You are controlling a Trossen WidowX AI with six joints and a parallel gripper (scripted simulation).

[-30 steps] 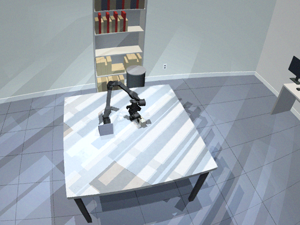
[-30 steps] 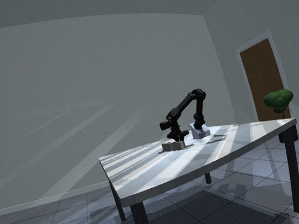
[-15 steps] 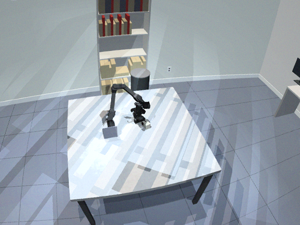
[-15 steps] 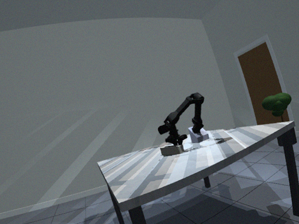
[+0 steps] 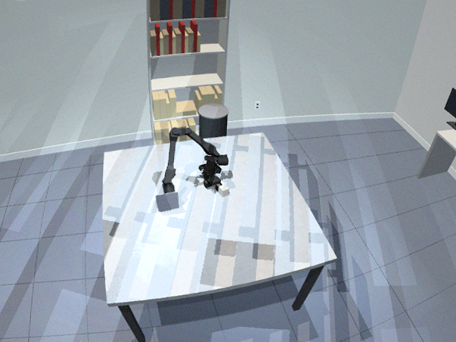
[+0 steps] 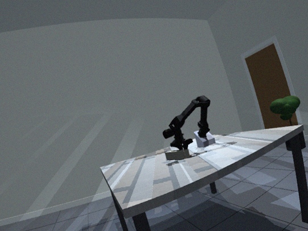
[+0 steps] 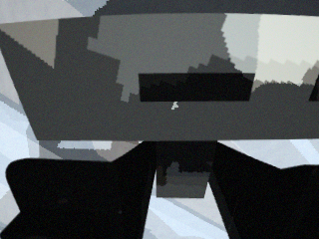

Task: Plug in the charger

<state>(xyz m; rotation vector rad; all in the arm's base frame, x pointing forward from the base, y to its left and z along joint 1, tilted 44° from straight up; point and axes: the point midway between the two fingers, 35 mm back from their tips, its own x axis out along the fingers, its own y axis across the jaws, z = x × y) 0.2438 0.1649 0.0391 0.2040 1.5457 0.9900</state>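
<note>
The black two-prong charger lies 2 cm ahead of my gripper tip, 1 cm to the left of it and 1 cm above it.
</note>
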